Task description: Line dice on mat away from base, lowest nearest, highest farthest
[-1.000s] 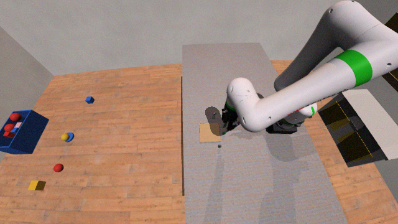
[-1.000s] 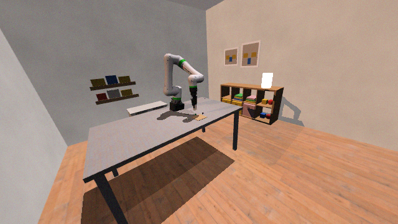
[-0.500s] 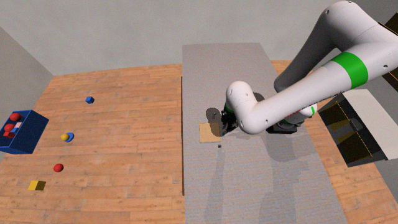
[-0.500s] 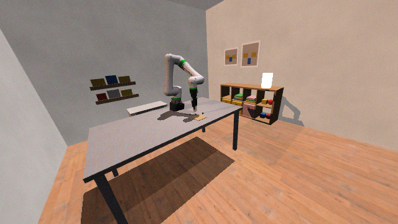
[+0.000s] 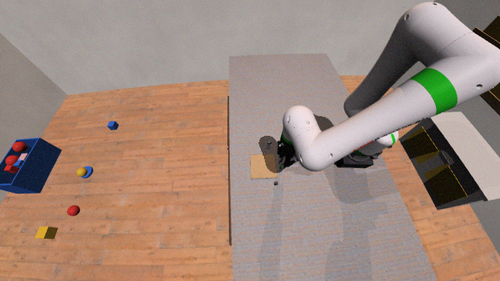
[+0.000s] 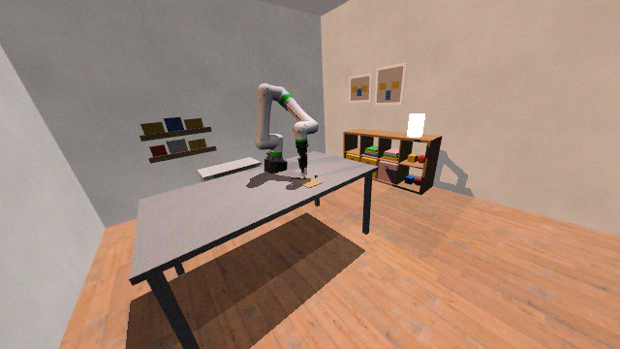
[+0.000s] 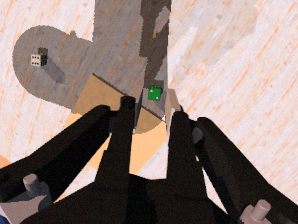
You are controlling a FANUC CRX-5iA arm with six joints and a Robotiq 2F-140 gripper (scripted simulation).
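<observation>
Right now the green die is 60 mm below my hand. Also, from my hand: black die (90 mm to the left, 60 mm below, 30 mm ahead); then tan mat (100 mm ahead, 60 mm below); then white die (150 mm to the right, 70 mm ahead, 60 mm below).
</observation>
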